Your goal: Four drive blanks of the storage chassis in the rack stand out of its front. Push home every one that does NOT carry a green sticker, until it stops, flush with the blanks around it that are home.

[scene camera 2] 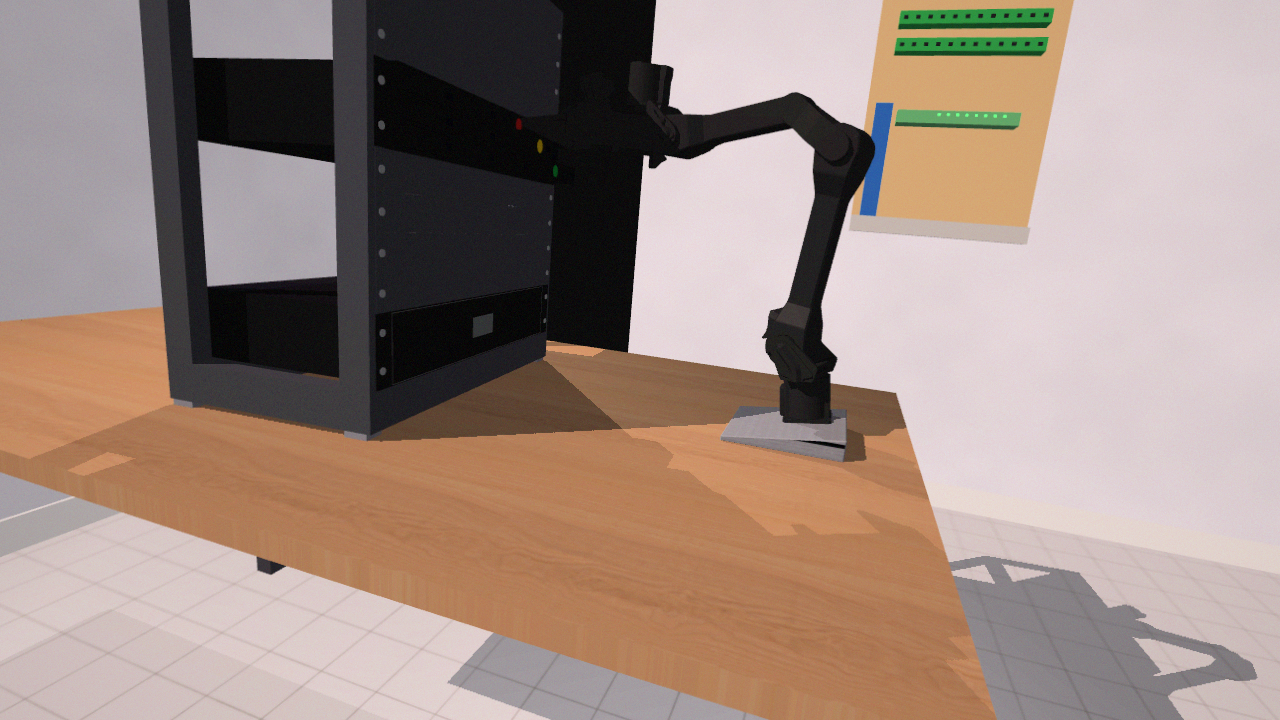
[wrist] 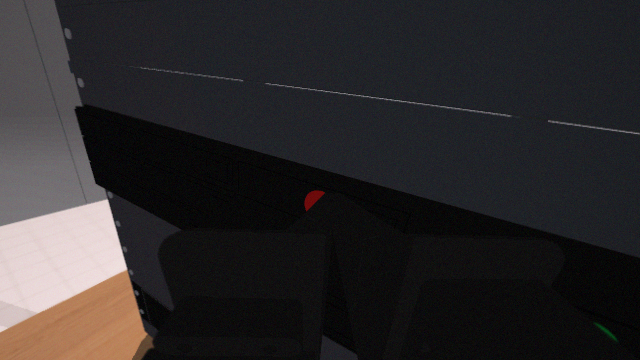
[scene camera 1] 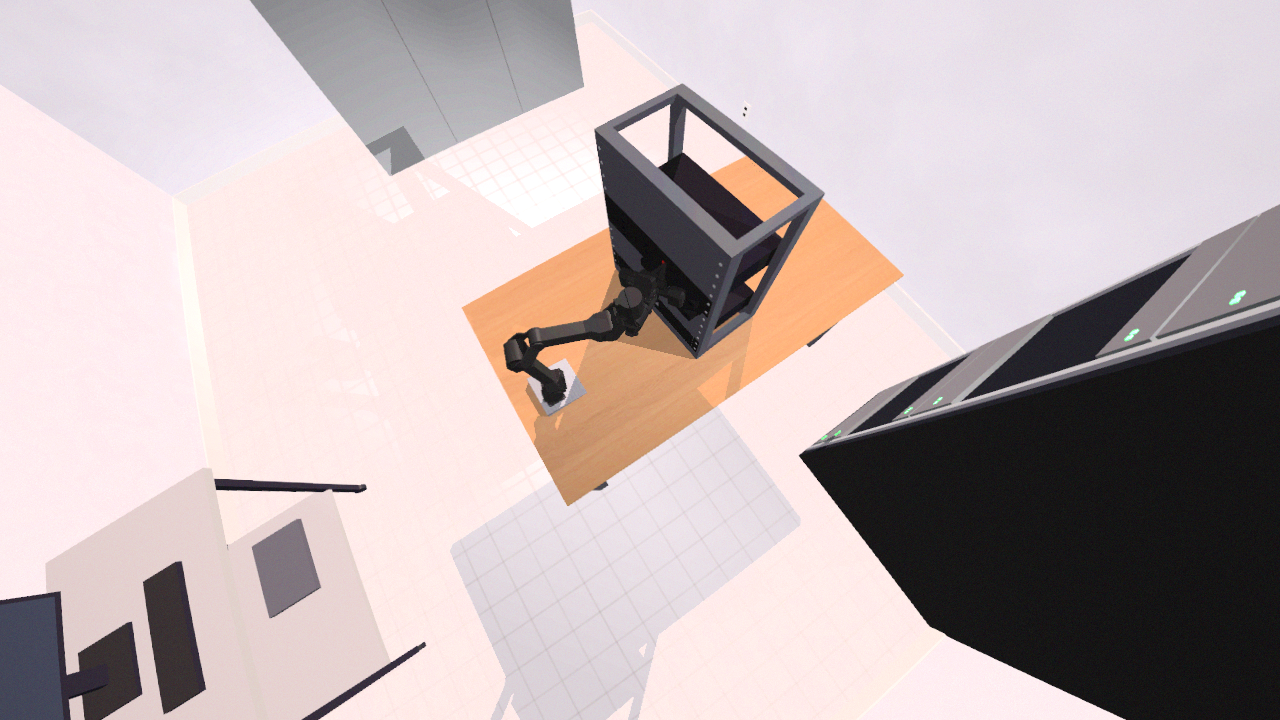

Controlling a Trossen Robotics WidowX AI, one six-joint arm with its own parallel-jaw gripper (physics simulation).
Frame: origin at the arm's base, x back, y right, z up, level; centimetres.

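Seen in the pictures: gripper, between the fingertips: [scene camera 2: 521, 121] [wrist: 331, 201] [scene camera 1: 665, 263]; arm's base, origin of its link: [scene camera 2: 807, 417] [scene camera 1: 553, 395].
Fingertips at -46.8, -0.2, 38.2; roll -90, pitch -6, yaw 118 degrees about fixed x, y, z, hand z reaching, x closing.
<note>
Pixels of each thing's top centre, then the offset from my fingertips to it, as dx, dy, dz. "*": a spot on its surface instead. Level surfaces: height alone.
- storage chassis, a spot on its surface: [wrist: 145, 150] [scene camera 1: 628, 227] * +0.7, -17.1, -1.0
- red sticker, centre of its top: [wrist: 321, 191] [scene camera 2: 519, 118] [scene camera 1: 664, 261] +0.0, -0.7, +0.4
- yellow sticker, centre of its top: [scene camera 2: 540, 139] +3.5, -0.5, -2.5
- green sticker, a spot on its surface: [wrist: 606, 331] * +2.2, +9.2, +0.2
- wooden table, height of its surface: dz -40.3
The storage chassis [scene camera 1: 631, 234] [scene camera 2: 438, 111] [wrist: 145, 150] is a black band across the front of the dark grey rack [scene camera 1: 776, 219] [scene camera 2: 354, 268]. A red sticker [scene camera 1: 663, 262] [scene camera 2: 519, 123] [wrist: 313, 199] shows on a blank at the fingertips, partly covered by them in the wrist view. A yellow sticker [scene camera 2: 539, 145] shows lower in scene view 2. A green sticker [scene camera 2: 554, 170] [wrist: 606, 331] sits lower still. My gripper [scene camera 2: 529, 120] [wrist: 331, 201] is shut and empty, its tips at the red-stickered blank; contact is unclear. Blank edges are too dark to tell how far each stands out.
Plain dark panels [wrist: 350, 60] lie above and below the chassis. Another black unit [scene camera 2: 429, 344] with a grey label sits at the rack's bottom. The rack stands on a wooden table [scene camera 1: 644, 402] [scene camera 2: 537, 519] [wrist: 75, 320]. The arm's base plate [scene camera 1: 572, 394] [scene camera 2: 751, 425] stands in front of it.
</note>
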